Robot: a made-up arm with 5 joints. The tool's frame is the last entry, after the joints. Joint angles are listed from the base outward.
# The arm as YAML. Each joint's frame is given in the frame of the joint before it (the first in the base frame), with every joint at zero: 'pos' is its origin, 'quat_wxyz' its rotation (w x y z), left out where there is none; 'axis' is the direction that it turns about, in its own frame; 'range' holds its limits. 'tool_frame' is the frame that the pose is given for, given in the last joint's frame.
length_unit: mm
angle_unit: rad
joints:
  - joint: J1
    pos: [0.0, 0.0, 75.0]
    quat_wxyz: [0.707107, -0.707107, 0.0, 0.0]
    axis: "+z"
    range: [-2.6, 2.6]
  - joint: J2
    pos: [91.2, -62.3, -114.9]
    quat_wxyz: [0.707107, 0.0, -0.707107, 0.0]
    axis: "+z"
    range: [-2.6, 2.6]
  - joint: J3
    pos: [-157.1, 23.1, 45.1]
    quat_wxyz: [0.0, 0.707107, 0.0, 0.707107]
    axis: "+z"
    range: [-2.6, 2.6]
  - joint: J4
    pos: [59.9, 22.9, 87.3]
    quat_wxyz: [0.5, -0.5, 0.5, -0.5]
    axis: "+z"
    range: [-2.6, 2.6]
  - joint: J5
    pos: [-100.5, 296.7, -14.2]
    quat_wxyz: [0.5, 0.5, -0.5, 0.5]
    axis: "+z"
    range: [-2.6, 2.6]
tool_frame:
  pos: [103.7, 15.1, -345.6]
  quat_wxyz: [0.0, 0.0, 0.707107, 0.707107]
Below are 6 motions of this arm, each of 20 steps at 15 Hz.
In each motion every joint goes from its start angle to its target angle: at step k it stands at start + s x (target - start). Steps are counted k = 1, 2, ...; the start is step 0. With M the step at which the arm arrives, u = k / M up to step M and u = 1 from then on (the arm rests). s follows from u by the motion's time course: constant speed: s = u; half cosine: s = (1 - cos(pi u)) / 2; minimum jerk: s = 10 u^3 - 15 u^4 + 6 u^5.
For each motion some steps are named. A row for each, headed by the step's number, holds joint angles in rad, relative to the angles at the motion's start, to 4 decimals.
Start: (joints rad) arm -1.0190 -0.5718 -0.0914 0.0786 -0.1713
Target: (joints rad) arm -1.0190 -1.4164 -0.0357 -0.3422 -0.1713
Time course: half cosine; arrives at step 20
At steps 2, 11, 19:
2: 0.0000 -0.0207 0.0014 -0.0103 0.0000
11: 0.0000 -0.4884 0.0322 -0.2433 0.0000
19: 0.0000 -0.8394 0.0554 -0.4182 0.0000

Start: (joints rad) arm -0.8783 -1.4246 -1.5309 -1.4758 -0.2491
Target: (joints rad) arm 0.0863 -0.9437 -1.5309 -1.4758 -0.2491
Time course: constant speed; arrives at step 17
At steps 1, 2, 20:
1: 0.0567 0.0283 0.0000 0.0000 0.0000
2: 0.1135 0.0566 0.0000 0.0000 0.0000
20: 0.9646 0.4809 0.0000 0.0000 0.0000

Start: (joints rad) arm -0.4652 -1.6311 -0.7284 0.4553 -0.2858
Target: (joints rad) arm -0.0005 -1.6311 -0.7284 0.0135 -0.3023
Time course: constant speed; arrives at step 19
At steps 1, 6, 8, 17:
1: 0.0245 0.0000 0.0000 -0.0233 -0.0009
6: 0.1467 0.0000 0.0000 -0.1395 -0.0052
8: 0.1957 0.0000 0.0000 -0.1860 -0.0069
17: 0.4158 0.0000 0.0000 -0.3953 -0.0148

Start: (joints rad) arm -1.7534 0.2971 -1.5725 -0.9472 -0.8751
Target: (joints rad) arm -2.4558 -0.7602 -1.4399 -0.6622 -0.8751
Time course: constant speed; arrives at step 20
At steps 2, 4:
2: -0.0702 -0.1057 0.0133 0.0285 0.0000
4: -0.1405 -0.2115 0.0265 0.0570 0.0000

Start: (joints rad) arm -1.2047 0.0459 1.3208 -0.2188 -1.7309
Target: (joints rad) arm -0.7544 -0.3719 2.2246 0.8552 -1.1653
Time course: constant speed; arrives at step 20
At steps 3, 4, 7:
3: 0.0675 -0.0627 0.1356 0.1611 0.0848
4: 0.0901 -0.0836 0.1808 0.2148 0.1131
7: 0.1576 -0.1462 0.3163 0.3759 0.1980

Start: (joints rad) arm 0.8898 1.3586 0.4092 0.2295 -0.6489
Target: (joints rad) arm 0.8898 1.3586 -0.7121 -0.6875 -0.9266
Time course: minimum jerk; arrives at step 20
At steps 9, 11, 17, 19, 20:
9: 0.0000 0.0000 -0.4562 -0.3731 -0.1130
11: 0.0000 0.0000 -0.6651 -0.5439 -0.1647
17: 0.0000 0.0000 -1.0915 -0.8926 -0.2703
19: 0.0000 0.0000 -1.1200 -0.9159 -0.2774
20: 0.0000 0.0000 -1.1213 -0.9170 -0.2777

